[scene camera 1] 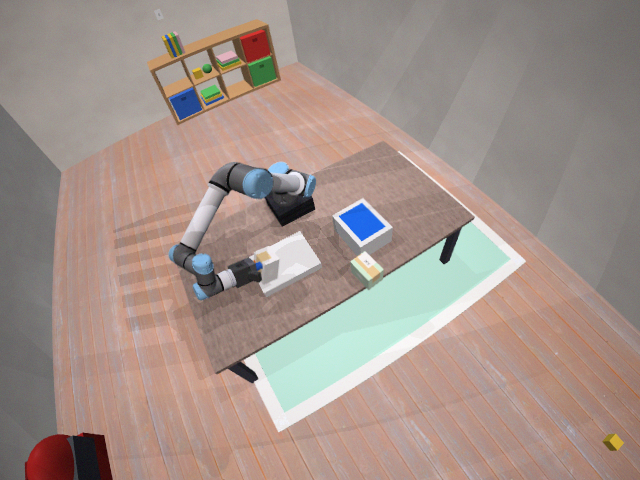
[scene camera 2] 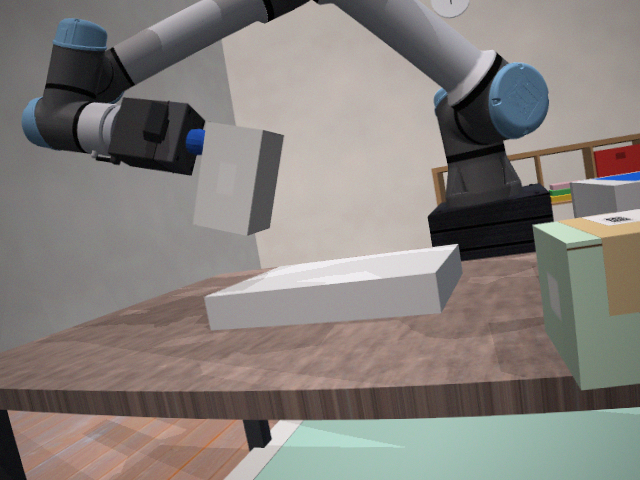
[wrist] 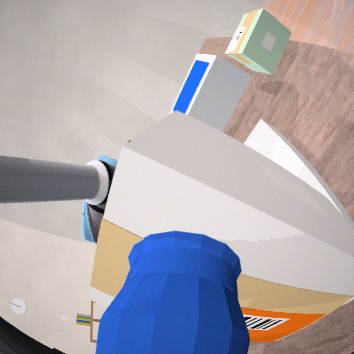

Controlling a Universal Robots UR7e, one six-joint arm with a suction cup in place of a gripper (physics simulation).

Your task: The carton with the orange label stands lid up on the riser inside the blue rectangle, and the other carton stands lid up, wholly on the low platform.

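My gripper (scene camera 1: pixel 259 266) (scene camera 2: pixel 195 141) (wrist: pixel 184 250), a blue suction cup, is on the white carton (scene camera 1: pixel 269 269) (scene camera 2: pixel 227 180) (wrist: pixel 200 200) and holds it in the air above the low white platform (scene camera 1: pixel 302 258) (scene camera 2: pixel 330 304) (wrist: pixel 270 142). The carton is turned on its side, its taped lid facing the cup sideways. Its orange label (wrist: pixel 300 326) shows beside the cup in the wrist view. The green carton (scene camera 1: pixel 368 272) (scene camera 2: pixel 560 289) (wrist: pixel 272 47) stands lid up at the table's front edge. The riser (scene camera 1: pixel 378 239) (scene camera 2: pixel 591 198) (wrist: pixel 225 95) bears the blue rectangle (scene camera 1: pixel 361 222) (wrist: pixel 191 87) on top.
The arm's black base (scene camera 1: pixel 292 209) (scene camera 2: pixel 491 222) stands at the back of the table (scene camera 1: pixel 413 196) (scene camera 2: pixel 310 356), behind the platform and the riser. The green carton is in front of the riser. A shelf unit (scene camera 1: pixel 175 119) stands by the far wall.
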